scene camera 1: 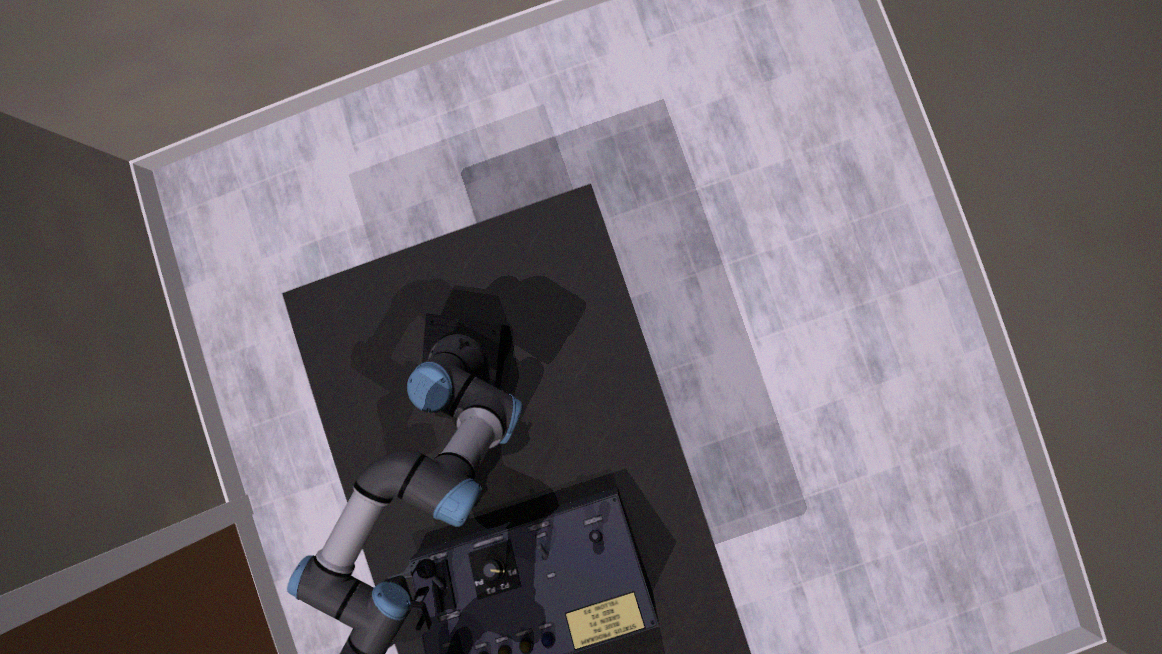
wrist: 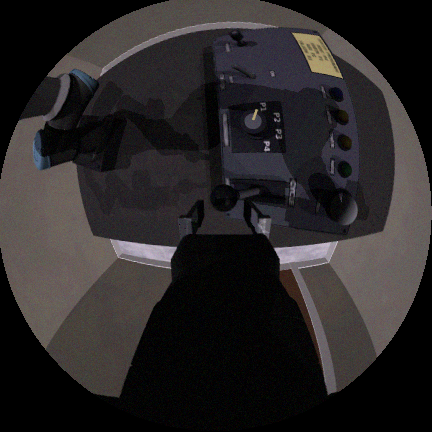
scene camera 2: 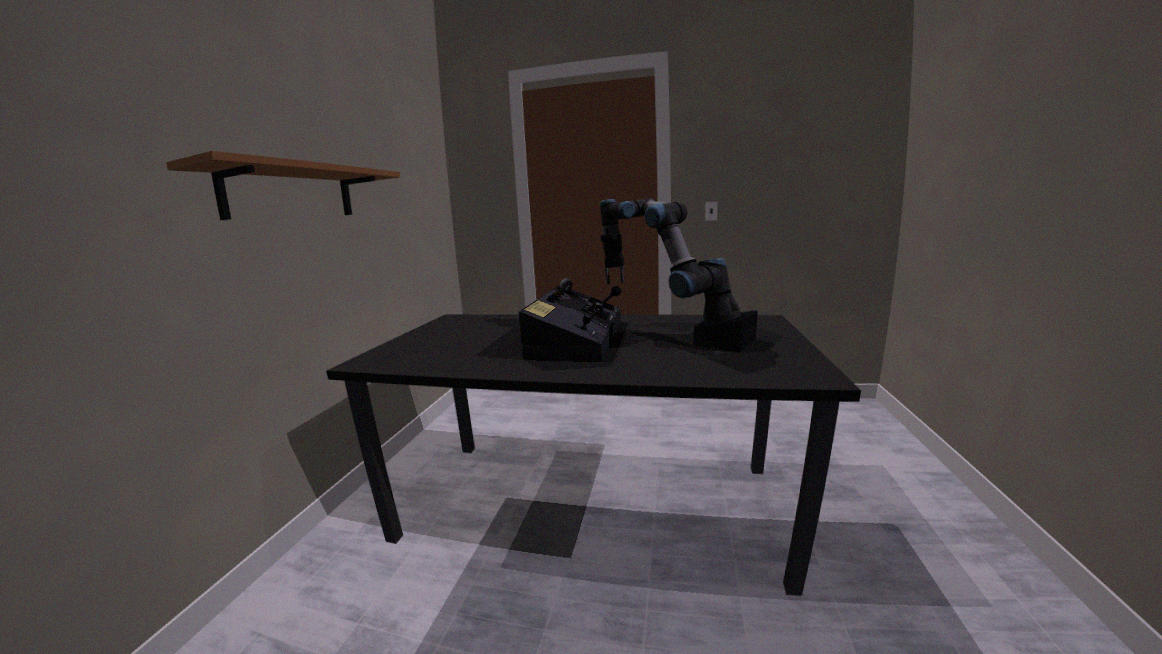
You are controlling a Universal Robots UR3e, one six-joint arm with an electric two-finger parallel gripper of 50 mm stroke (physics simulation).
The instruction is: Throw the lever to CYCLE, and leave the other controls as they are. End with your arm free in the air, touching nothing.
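Frame: origin at the arm's base, x ahead, y left, z up, level; centimetres.
Seen in the pictures: gripper, fingertip midpoint: [scene camera 1: 419,575] [wrist: 223,207] [scene camera 2: 615,283]; arm's base at its link origin: [scene camera 1: 458,362] [wrist: 90,142] [scene camera 2: 722,318].
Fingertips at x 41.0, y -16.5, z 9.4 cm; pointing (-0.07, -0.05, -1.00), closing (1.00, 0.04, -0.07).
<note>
Offsets run from my fingertips to a thing's top centre. "spot": to the spot under its first point.
The lever's black ball knob @[dx +2.4, dy +0.7, dz -1.0 cm] [scene camera 1: 424,567] [scene camera 2: 615,290] [wrist: 224,197] stands out past the panel's edge on the robot-base side. Its grey rod @[spot: dx +4.2, dy +0.7, dz -5.8 cm] [wrist: 250,193] leans away from the CYCLE label @[spot: dx +12.1, dy +1.5, dz -6.3 cm] [wrist: 292,192], which is at the slot's other end. My gripper [scene camera 2: 615,280] [wrist: 223,207] is open and empty and points down. Its fingertips are just above the ball knob, one on each side of it in the wrist view; whether they touch it I cannot tell. The sloped control panel [scene camera 1: 569,589] [scene camera 2: 561,341] [wrist: 270,55] sits on the table.
The rotary dial @[dx +4.6, dy +12.9, dz -4.9 cm] [scene camera 1: 492,568] [wrist: 253,121] points at P1. A thin toggle @[dx +2.7, dy +24.8, dz -4.8 cm] [wrist: 244,72], a small black knob @[dx +2.9, dy +36.8, dz -4.1 cm] [scene camera 1: 596,536] [wrist: 236,36], a grey dome @[spot: dx +18.4, dy +1.6, dz +0.9 cm] [wrist: 342,207] and several coloured buttons are on the panel. A yellow card @[dx +18.8, dy +34.5, dz -1.4 cm] [scene camera 1: 604,620] [scene camera 2: 539,308] [wrist: 317,56] is at its corner.
</note>
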